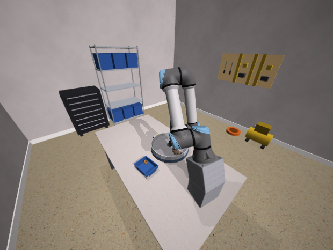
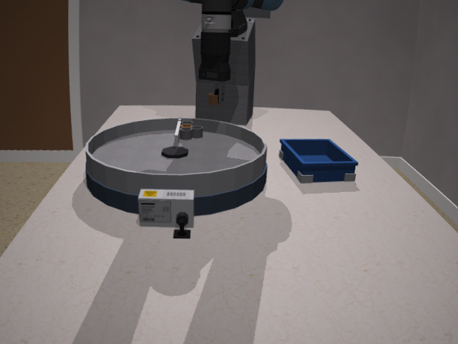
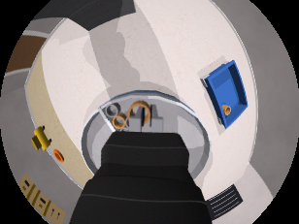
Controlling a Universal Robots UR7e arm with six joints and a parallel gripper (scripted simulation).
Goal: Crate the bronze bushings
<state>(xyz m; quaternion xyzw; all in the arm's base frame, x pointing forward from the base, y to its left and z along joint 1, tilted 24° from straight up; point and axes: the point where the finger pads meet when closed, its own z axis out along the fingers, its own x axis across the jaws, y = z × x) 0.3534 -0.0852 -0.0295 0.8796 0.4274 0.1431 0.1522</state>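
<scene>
Right now the blue crate is 23 cm to the left of my hand, 15 cm ahead of it and 14 cm below it. Round my hand: grey turning table 14 cm ahead, 13 cm to the right, 11 cm below.
</scene>
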